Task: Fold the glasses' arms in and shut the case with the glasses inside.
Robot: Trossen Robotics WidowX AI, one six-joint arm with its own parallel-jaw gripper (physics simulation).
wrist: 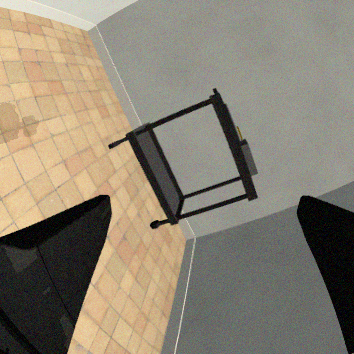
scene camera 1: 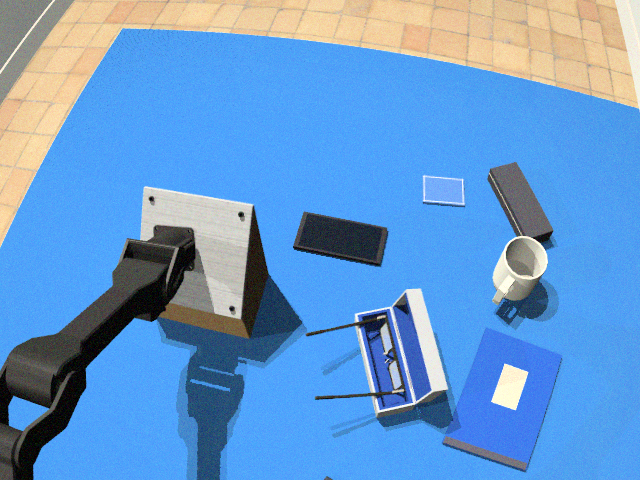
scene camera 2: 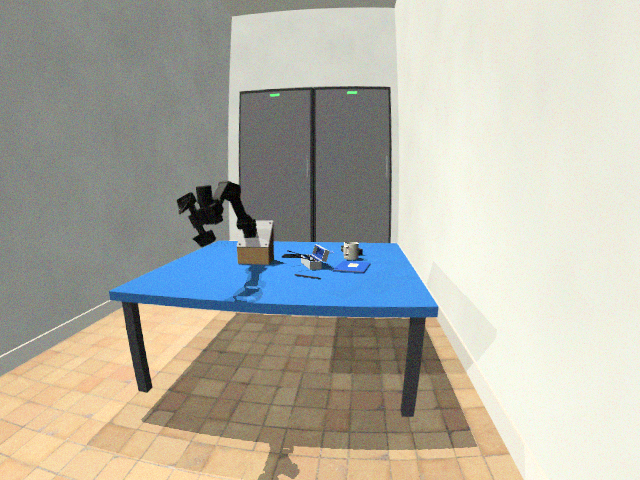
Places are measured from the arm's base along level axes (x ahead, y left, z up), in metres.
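Where they show: gripper, fingertip midpoint: [wrist: 209, 205] [scene camera 2: 186, 226]; arm's base, link origin: [scene camera 1: 174, 247] [scene camera 2: 250, 232].
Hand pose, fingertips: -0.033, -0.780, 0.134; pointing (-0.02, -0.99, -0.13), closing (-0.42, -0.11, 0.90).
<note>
Things, the pixels of their centre, and the offset from my fingertips, as dx, dy, dz. "spot": a spot on its surface instead.
- glasses case, surface spot: [scene camera 1: 395, 411] [scene camera 2: 315, 265] spot: +0.387, +0.617, -0.270
- glasses, surface spot: [scene camera 1: 395, 374] spot: +0.380, +0.677, -0.266
- dark tablet, body centre: [scene camera 1: 340, 238] +0.262, +0.915, -0.285
- pale card, body centre: [scene camera 1: 443, 190] +0.437, +1.041, -0.287
- dark box, body centre: [scene camera 1: 519, 203] +0.584, +1.025, -0.272
- mug, body centre: [scene camera 1: 516, 273] [scene camera 2: 350, 250] +0.566, +0.863, -0.242
- blue folder, body centre: [scene camera 1: 505, 398] [scene camera 2: 352, 266] +0.567, +0.657, -0.285
- pen, body centre: [scene camera 2: 308, 276] +0.359, +0.468, -0.285
The glasses case [scene camera 1: 395, 411] [scene camera 2: 312, 265] stands open on the blue table, its white lid [scene camera 1: 428, 342] tipped back on the right in scene camera 1. The glasses [scene camera 1: 395, 374] lie inside, lenses along the blue-lined tray. Both arms are unfolded: the upper arm [scene camera 1: 336, 328] and the lower arm [scene camera 1: 346, 396] stick out over the case's left wall, roughly parallel. My gripper [wrist: 209, 205] is open and empty, with the fingers wide apart in the wrist view. It is away from the case, beyond the left side of the table in scene camera 2, and faces the wall and floor.
The slanted arm mount [scene camera 1: 219, 268] [scene camera 2: 254, 255] stands left of the case. A dark tablet [scene camera 1: 340, 238], a pale card [scene camera 1: 443, 190], a dark box [scene camera 1: 519, 201], a mug [scene camera 1: 522, 273] [scene camera 2: 351, 251] and a blue folder [scene camera 1: 478, 413] lie around. A pen [scene camera 2: 307, 276] lies in front.
</note>
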